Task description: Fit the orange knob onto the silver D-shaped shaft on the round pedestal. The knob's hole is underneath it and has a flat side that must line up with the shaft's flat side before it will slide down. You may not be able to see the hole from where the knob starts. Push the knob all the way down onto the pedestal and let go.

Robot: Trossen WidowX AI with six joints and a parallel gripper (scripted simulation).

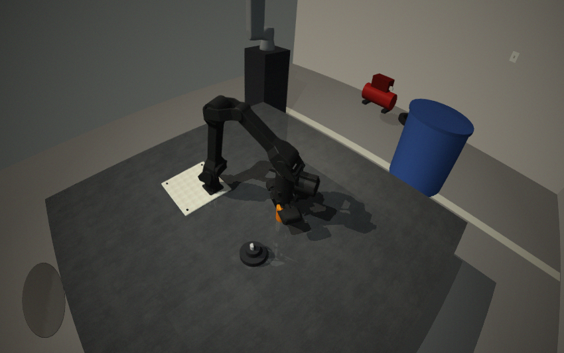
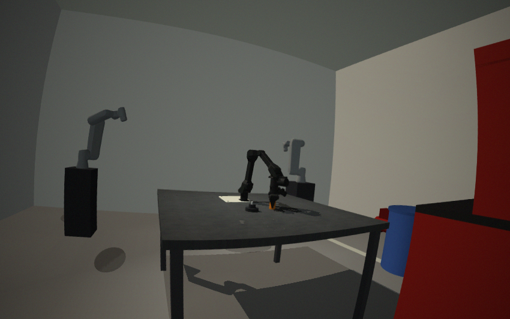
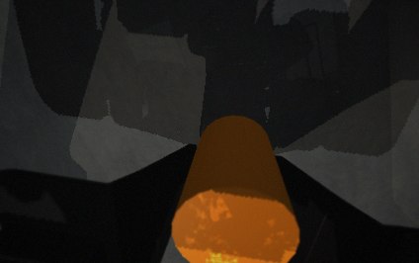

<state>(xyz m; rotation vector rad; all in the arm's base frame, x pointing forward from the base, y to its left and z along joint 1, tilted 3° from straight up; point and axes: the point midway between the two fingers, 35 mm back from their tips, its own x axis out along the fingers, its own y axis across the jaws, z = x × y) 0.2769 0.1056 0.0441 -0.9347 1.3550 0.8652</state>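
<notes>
The round black pedestal lies 50 mm ahead of my gripper tip, 170 mm to the right of it and 20 mm above it. Also, from my gripper tip: orange knob 40 mm above.
</notes>
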